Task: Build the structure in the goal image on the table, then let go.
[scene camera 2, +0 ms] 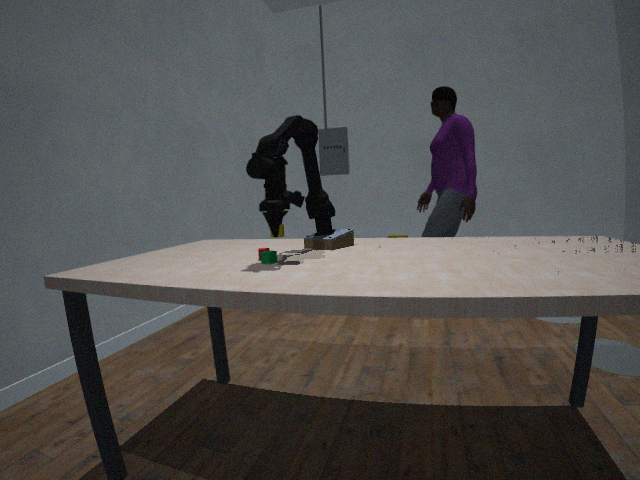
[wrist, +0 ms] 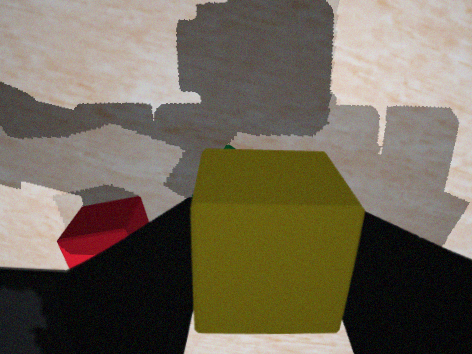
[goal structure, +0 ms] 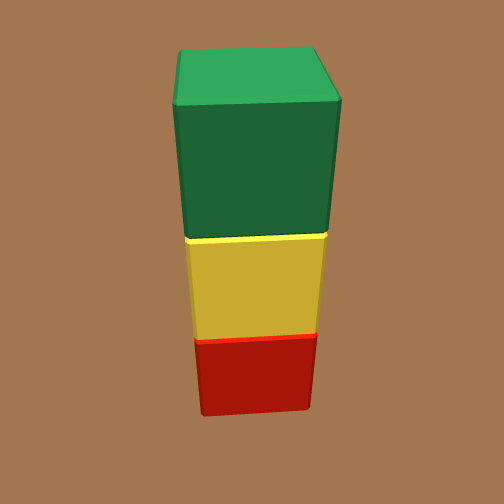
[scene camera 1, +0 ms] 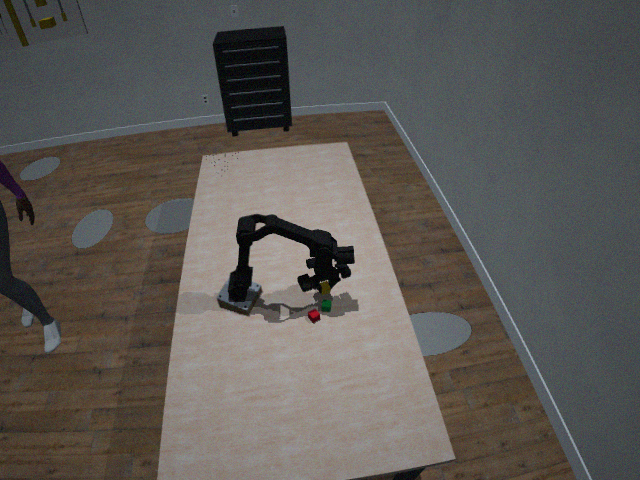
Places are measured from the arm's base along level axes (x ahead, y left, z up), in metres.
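Pixels of known places: gripper, between the fingertips: [scene camera 2: 276, 236] [wrist: 261, 212] [scene camera 1: 324, 291]; arm's base, origin of its link: [scene camera 2: 325, 233] [scene camera 1: 237, 294].
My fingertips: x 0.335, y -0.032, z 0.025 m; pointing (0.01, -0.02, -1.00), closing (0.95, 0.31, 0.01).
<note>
For each thing: its middle in the pictures, then the offset to it from my fingertips. Level surfaces: height alone.
- yellow cube, middle of its body: [wrist: 266, 235] [scene camera 2: 277, 230] [scene camera 1: 324, 287] dx -0.001, dy +0.002, dz +0.016 m
- green cube, middle of its body: [scene camera 2: 268, 257] [scene camera 1: 326, 305] dx +0.004, dy -0.027, dz -0.058 m
- red cube, middle of its body: [wrist: 111, 245] [scene camera 2: 264, 254] [scene camera 1: 314, 315] dx -0.047, dy -0.068, dz -0.058 m
- table, height of its surface: dz -0.074 m
My gripper [scene camera 1: 325, 287] [scene camera 2: 277, 232] [wrist: 261, 212] is shut on a yellow cube and holds it in the air above the table. The yellow cube [scene camera 1: 325, 288] [scene camera 2: 280, 230] [wrist: 275, 265] fills the space between the fingers in the wrist view. A green cube [scene camera 1: 326, 305] [scene camera 2: 268, 257] stands on the table below the held cube; in the wrist view a small corner of the green cube [wrist: 229, 147] shows past the yellow one. A red cube [scene camera 1: 313, 315] [scene camera 2: 262, 251] [wrist: 102, 230] lies on the table close to the green cube, turned at an angle.
The table [scene camera 1: 289, 403] [scene camera 2: 413, 276] bears the arm's base [scene camera 1: 248, 299] [scene camera 2: 338, 239]. A person [scene camera 2: 452, 155] stands beyond the table, and part of the same person [scene camera 1: 20, 289] shows at the left in scene camera 1. A dark drawer cabinet [scene camera 1: 254, 80] stands by the wall.
</note>
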